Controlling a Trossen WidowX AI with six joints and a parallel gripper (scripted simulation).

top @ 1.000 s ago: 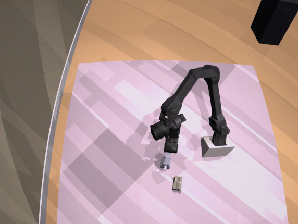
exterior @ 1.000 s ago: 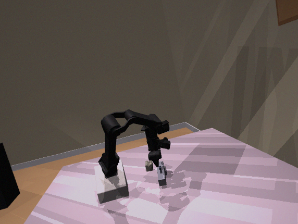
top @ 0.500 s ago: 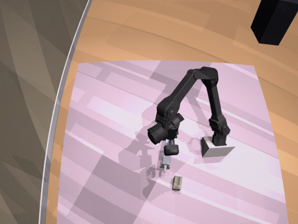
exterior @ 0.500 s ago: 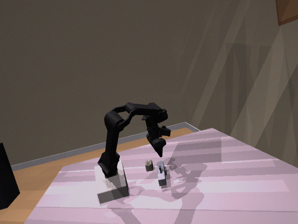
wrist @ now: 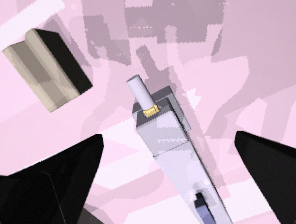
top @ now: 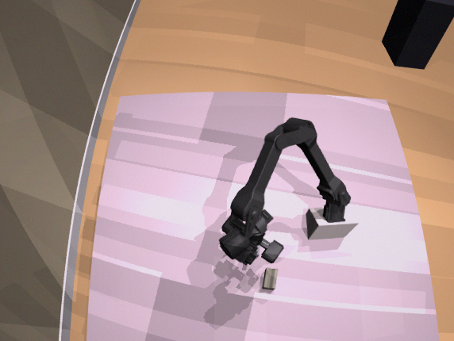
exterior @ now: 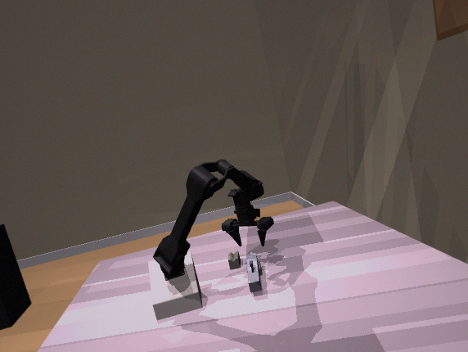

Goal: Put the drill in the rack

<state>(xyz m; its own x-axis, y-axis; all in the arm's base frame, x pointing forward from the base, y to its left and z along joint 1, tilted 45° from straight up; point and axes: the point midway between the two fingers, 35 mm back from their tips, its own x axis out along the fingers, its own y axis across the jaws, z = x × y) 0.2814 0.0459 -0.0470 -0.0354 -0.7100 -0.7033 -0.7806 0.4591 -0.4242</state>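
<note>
My gripper tip is now 50 mm above the drill, 20 mm to the left of it and 10 mm past it. The rest, counted from my gripper tip: small dark piece (100 mm to the right, 50 mm below, 30 mm behind); rack (100 mm to the left, 80 mm below, 60 mm behind).
</note>
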